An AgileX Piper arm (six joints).
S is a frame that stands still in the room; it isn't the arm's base.
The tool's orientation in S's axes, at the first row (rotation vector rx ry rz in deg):
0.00, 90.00, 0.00
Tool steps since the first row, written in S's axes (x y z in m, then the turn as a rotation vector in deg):
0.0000, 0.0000, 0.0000, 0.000, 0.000, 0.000
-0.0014, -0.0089, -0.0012, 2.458, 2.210, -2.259
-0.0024, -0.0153, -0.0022, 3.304, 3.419, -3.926
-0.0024, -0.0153, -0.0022, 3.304, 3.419, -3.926
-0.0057, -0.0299, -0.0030, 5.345, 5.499, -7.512
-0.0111, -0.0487, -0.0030, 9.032, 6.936, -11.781
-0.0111, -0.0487, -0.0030, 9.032, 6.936, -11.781
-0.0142, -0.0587, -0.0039, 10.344, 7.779, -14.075
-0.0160, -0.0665, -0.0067, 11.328, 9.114, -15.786
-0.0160, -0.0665, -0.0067, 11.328, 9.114, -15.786
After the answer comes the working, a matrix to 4 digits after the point.
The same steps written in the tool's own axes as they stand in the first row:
0.0000, 0.0000, 0.0000, 0.000, 0.000, 0.000
0.0012, -0.0089, -0.0014, 2.259, 2.210, 2.458
0.0022, -0.0153, -0.0024, 3.926, 3.419, 3.304
0.0022, -0.0153, -0.0024, 3.926, 3.419, 3.304
0.0030, -0.0299, -0.0057, 7.512, 5.499, 5.345
0.0030, -0.0487, -0.0111, 11.781, 6.936, 9.032
0.0030, -0.0487, -0.0111, 11.781, 6.936, 9.032
0.0039, -0.0587, -0.0142, 14.075, 7.779, 10.344
0.0067, -0.0665, -0.0160, 15.786, 9.114, 11.328
0.0067, -0.0665, -0.0160, 15.786, 9.114, 11.328

The tool's axes in the first row as the columns of a matrix, in S's axes (rounded; the answer above uses it unrounded):
0.0000, 0.0000, 1.0000
0.0000, 1.0000, 0.0000
-1.0000, 0.0000, 0.0000

